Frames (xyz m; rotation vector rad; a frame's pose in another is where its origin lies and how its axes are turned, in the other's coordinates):
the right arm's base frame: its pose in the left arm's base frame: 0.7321 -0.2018 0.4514 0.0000 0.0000 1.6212
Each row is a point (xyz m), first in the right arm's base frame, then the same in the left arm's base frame.
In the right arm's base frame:
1: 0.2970 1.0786 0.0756
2: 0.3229 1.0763 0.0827
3: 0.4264 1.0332 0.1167
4: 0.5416 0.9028 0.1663
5: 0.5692 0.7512 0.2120
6: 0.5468 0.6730 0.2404
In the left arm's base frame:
1: -0.3601 0.0405 0.5270
2: -0.3591 0.0665 0.5341
3: -0.3213 0.1720 0.5681
4: -0.1968 0.2936 0.6177
5: -0.0468 0.3288 0.6634
6: 0.0324 0.3104 0.6918

